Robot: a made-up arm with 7 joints. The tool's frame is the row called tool. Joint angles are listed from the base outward. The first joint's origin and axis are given. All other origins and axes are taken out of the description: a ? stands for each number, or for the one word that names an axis. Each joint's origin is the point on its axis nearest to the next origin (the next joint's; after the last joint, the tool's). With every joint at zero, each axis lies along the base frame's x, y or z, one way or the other. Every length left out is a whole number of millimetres.
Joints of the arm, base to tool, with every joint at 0 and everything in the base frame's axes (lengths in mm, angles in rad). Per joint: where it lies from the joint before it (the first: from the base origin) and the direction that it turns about. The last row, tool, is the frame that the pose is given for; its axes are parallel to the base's.
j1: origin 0 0 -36 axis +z
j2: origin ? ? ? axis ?
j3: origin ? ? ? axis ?
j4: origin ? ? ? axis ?
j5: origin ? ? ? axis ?
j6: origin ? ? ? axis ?
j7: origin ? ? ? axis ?
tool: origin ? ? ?
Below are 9 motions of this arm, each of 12 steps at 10 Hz.
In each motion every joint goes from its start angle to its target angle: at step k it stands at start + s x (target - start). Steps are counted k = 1, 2, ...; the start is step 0. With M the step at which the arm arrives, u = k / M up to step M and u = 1 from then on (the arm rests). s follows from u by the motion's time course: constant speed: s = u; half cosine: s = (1 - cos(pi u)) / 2; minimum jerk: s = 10 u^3 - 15 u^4 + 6 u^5.
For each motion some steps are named. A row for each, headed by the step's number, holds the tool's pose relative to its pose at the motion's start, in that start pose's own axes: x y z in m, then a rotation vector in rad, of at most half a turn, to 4 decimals.
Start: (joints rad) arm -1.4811 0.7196 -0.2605 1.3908 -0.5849 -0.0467 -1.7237
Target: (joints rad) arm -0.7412 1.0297 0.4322 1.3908 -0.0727 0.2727 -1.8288
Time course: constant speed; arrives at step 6
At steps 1, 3, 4, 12:
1: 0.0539 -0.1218 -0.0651 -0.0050 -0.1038 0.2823
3: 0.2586 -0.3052 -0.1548 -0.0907 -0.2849 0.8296
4: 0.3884 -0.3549 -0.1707 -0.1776 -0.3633 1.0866
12: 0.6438 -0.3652 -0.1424 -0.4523 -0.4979 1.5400

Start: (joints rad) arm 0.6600 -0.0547 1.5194 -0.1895 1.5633 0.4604 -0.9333
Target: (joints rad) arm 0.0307 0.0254 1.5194 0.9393 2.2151 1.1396 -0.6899
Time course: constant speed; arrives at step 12
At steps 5, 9, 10, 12:
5: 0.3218 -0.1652 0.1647 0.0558 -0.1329 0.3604
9: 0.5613 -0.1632 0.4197 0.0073 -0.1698 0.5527
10: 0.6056 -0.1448 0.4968 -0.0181 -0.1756 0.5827
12: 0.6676 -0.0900 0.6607 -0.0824 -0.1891 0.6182

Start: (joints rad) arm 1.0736 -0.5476 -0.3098 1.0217 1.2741 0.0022 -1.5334
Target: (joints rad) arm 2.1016 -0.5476 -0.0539 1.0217 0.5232 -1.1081 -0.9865
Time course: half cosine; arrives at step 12
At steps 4, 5, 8, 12:
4: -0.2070 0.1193 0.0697 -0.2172 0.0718 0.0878
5: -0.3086 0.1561 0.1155 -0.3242 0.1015 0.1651
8: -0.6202 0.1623 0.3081 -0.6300 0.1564 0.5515
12: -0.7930 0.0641 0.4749 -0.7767 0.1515 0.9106

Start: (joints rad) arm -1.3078 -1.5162 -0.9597 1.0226 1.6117 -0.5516 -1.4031
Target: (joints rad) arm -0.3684 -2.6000 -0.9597 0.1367 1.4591 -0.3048 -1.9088
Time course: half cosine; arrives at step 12
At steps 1, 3, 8, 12:
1: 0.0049 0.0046 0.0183 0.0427 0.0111 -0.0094
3: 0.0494 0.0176 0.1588 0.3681 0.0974 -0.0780
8: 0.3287 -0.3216 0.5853 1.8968 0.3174 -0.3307
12: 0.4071 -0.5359 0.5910 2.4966 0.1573 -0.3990

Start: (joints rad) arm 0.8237 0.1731 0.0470 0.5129 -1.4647 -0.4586 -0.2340
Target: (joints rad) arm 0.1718 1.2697 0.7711 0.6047 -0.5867 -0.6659 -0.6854
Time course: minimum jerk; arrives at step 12
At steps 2, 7, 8, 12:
2: -0.0017 0.0085 0.0005 -0.0131 -0.0024 0.0106
7: 0.0293 -0.1164 0.0618 -0.2610 0.0588 0.5384
8: 0.0745 -0.1990 0.1108 -0.3017 0.1128 0.7282
12: 0.1942 -0.3359 0.2118 -0.3384 0.2265 1.0557

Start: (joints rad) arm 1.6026 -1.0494 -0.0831 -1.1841 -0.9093 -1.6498 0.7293
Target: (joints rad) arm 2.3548 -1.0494 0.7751 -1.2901 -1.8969 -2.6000 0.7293
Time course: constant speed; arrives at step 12
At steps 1, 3, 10, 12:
1: 0.0233 -0.0118 0.0240 0.1221 0.1765 0.0938
3: 0.0685 -0.0239 0.0366 0.3807 0.5247 0.2717
10: -0.0593 0.1202 -0.0718 1.2780 1.7825 0.6860
12: -0.2072 0.1708 -0.0487 1.4619 2.1852 0.6994

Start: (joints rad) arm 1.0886 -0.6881 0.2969 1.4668 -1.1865 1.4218 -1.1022
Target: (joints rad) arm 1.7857 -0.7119 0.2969 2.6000 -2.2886 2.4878 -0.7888
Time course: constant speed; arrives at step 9
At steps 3, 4, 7, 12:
3: -0.1038 -0.0221 -0.1913 0.5154 -0.2955 -0.3096
4: -0.1510 0.0166 -0.2685 0.6687 -0.4009 -0.4410
7: -0.2806 0.2796 -0.4895 1.0409 -0.7733 -0.8828
12: -0.3120 0.5479 -0.6085 1.2001 -1.0912 -1.1753

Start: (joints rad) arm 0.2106 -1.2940 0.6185 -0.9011 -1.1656 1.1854 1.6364
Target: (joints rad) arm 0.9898 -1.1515 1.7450 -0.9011 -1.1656 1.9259 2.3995
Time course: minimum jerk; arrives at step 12
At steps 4, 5, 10, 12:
4: -0.2393 -0.1388 -0.1797 0.0496 -0.3724 -0.1170
5: -0.3819 -0.1883 -0.3385 0.0630 -0.5984 -0.2339
10: -0.7366 0.0471 -1.1573 -0.1644 -1.2863 -1.0648
12: -0.7399 0.0788 -1.1977 -0.1942 -1.3017 -1.1214

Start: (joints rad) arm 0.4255 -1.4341 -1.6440 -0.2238 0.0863 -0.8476 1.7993
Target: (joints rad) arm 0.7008 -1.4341 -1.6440 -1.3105 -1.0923 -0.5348 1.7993
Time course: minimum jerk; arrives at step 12
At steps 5, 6, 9, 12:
5: 0.3921 0.0255 -0.1422 -0.0663 0.6158 0.0991
6: 0.5350 0.0163 -0.2617 -0.0508 0.8801 0.1445
9: 0.7597 -0.0680 -0.6647 0.1339 1.5067 0.2377
12: 0.7800 -0.1035 -0.7782 0.2185 1.6492 0.2506

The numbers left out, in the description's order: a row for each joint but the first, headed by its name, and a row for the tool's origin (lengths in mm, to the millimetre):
j2: xyz -366 83 0, axis -x
j3: xyz 0 -55 169, axis +z
j4: xyz -75 272 0, axis -y
j5: xyz -649 0 -8, axis +x
j6: xyz 0 -48 71, axis -z
j7: xyz 55 -18 0, axis -y
tool: xyz -119 0 318

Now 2 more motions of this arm.
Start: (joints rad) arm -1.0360 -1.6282 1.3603 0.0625 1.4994 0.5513 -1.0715
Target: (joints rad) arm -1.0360 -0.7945 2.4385 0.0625 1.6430 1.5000 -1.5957
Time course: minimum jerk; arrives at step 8
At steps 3, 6, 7, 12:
3: -0.1075 0.0219 0.0378 0.3654 0.4090 -0.3442
6: -0.4324 0.1745 0.1188 1.3695 1.2519 -1.0121
7: -0.4809 0.2133 0.1491 1.5212 1.3593 -1.0975
12: -0.4895 0.2207 0.1556 1.5490 1.3787 -1.1131

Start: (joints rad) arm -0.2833 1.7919 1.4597 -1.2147 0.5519 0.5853 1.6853
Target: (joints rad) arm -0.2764 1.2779 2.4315 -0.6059 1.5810 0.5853 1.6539
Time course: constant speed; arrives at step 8
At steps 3, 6, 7, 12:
3: -0.2877 -0.3213 -0.2653 0.3741 -0.1334 -0.1937
6: -0.3915 -0.5588 -0.6906 0.8071 -0.1352 -0.2487
7: -0.3752 -0.6099 -0.8448 0.9471 -0.1067 -0.2259
12: -0.3331 -0.6455 -0.9953 1.0772 -0.0648 -0.1809

